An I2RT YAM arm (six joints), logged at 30 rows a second.
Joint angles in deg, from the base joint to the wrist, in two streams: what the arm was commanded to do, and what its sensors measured. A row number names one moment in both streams.
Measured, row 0:
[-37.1 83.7 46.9 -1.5 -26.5 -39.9]
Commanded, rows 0 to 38:
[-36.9 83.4 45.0 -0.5 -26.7 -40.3]
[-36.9 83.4 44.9 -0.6 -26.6 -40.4]
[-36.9 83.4 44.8 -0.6 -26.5 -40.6]
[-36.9 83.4 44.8 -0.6 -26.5 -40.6]
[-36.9 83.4 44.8 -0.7 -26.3 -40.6]
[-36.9 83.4 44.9 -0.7 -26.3 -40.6]
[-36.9 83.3 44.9 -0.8 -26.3 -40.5]
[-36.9 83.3 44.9 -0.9 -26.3 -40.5]
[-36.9 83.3 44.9 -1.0 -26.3 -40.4]
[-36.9 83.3 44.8 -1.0 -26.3 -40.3]
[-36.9 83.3 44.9 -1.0 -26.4 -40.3]
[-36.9 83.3 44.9 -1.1 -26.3 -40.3]
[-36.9 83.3 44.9 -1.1 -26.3 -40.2]
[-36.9 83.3 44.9 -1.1 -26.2 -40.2]
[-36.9 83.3 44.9 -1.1 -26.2 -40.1]
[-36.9 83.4 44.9 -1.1 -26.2 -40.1]
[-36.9 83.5 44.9 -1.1 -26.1 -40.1]
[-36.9 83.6 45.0 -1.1 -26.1 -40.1]
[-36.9 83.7 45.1 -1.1 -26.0 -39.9]
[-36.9 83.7 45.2 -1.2 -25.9 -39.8]
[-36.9 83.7 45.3 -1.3 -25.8 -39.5]
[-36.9 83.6 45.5 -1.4 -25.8 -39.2]
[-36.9 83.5 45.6 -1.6 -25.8 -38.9]
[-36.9 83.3 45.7 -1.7 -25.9 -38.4]
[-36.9 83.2 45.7 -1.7 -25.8 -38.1]
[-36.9 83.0 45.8 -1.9 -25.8 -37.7]
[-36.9 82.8 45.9 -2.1 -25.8 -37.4]
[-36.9 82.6 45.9 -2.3 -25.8 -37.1]
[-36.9 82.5 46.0 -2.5 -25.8 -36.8]
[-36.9 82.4 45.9 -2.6 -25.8 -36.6]
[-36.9 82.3 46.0 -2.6 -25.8 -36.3]
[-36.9 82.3 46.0 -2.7 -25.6 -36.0]
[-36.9 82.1 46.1 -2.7 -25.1 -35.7]
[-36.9 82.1 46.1 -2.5 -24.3 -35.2]
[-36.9 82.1 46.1 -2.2 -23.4 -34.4]
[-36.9 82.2 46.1 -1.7 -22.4 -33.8]
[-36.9 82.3 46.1 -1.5 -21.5 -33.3]
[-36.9 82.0 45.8 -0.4 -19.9 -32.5]
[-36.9 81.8 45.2 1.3 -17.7 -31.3]
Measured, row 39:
[-37.1 83.7 46.9 -2.7 -22.3 -35.2]
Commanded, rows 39 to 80:
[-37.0 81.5 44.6 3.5 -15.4 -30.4]
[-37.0 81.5 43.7 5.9 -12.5 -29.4]
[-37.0 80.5 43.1 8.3 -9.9 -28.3]
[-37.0 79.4 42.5 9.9 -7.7 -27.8]
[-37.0 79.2 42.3 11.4 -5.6 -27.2]
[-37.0 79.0 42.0 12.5 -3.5 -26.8]
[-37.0 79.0 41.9 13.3 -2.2 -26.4]
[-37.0 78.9 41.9 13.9 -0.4 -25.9]
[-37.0 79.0 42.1 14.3 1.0 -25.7]
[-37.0 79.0 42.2 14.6 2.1 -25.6]
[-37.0 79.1 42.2 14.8 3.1 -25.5]
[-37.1 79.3 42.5 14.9 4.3 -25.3]
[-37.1 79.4 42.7 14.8 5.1 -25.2]
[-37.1 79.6 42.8 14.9 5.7 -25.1]
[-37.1 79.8 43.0 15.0 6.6 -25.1]
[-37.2 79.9 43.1 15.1 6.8 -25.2]
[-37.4 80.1 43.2 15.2 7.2 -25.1]
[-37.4 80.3 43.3 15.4 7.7 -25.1]
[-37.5 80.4 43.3 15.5 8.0 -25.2]
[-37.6 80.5 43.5 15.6 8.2 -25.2]
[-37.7 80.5 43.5 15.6 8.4 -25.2]
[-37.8 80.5 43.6 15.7 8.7 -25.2]
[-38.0 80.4 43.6 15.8 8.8 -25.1]
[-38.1 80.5 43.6 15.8 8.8 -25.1]
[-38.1 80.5 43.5 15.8 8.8 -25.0]
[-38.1 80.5 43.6 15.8 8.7 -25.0]
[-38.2 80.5 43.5 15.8 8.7 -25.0]
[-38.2 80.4 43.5 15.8 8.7 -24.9]
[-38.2 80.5 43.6 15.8 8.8 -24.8]
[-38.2 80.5 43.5 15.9 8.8 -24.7]
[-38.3 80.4 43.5 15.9 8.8 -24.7]
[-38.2 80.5 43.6 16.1 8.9 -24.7]
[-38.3 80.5 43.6 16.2 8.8 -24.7]
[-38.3 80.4 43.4 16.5 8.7 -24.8]
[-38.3 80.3 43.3 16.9 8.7 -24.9]
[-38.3 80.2 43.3 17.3 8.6 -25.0]
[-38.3 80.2 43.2 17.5 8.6 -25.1]
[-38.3 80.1 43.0 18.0 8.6 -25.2]
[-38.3 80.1 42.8 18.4 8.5 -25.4]
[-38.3 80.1 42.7 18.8 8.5 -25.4]
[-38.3 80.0 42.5 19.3 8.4 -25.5]
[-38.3 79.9 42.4 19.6 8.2 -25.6]
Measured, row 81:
[-38.0 80.7 44.1 15.2 7.7 -25.9]
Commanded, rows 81 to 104:
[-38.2 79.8 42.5 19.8 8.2 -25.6]
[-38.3 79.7 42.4 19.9 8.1 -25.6]
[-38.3 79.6 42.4 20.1 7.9 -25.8]
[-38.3 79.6 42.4 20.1 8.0 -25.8]
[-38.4 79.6 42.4 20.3 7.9 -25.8]
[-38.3 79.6 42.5 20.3 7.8 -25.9]
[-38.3 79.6 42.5 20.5 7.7 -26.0]
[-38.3 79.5 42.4 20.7 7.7 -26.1]
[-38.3 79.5 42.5 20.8 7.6 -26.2]
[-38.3 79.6 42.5 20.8 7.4 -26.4]
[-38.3 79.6 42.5 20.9 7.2 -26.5]
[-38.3 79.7 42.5 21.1 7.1 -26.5]
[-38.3 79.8 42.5 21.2 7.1 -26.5]
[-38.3 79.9 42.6 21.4 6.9 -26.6]
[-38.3 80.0 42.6 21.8 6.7 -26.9]
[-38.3 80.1 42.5 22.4 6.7 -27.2]
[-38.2 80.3 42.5 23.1 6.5 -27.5]
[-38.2 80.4 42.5 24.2 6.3 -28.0]
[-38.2 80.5 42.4 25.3 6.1 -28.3]
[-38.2 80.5 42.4 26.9 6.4 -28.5]
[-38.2 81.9 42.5 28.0 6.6 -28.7]
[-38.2 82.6 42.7 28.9 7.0 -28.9]
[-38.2 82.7 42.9 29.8 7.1 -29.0]
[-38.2 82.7 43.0 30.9 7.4 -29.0]
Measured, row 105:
[-38.7 82.2 44.1 22.5 8.2 -27.5]
